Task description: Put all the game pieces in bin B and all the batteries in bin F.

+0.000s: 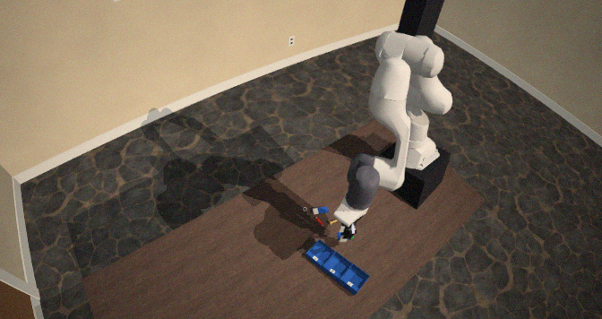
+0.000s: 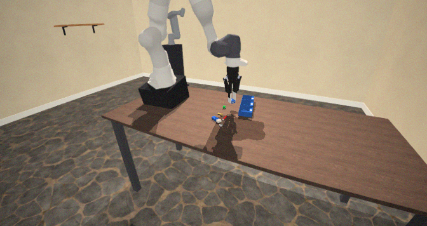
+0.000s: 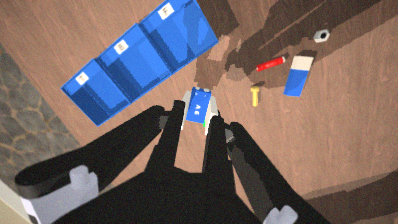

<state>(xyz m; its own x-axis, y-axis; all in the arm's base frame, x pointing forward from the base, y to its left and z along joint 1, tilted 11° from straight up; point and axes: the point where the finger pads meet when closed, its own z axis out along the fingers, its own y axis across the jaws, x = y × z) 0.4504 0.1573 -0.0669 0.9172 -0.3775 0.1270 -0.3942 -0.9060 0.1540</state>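
Now: hand 10 mm short of the blue battery and 30 mm above it. Also, from my hand: yellow piece 20 mm behind, 100 mm to the right, 90 mm below; blue bin block 70 mm ahead, 90 mm to the left, 70 mm below; green game piece 60 mm behind, 90 mm below.
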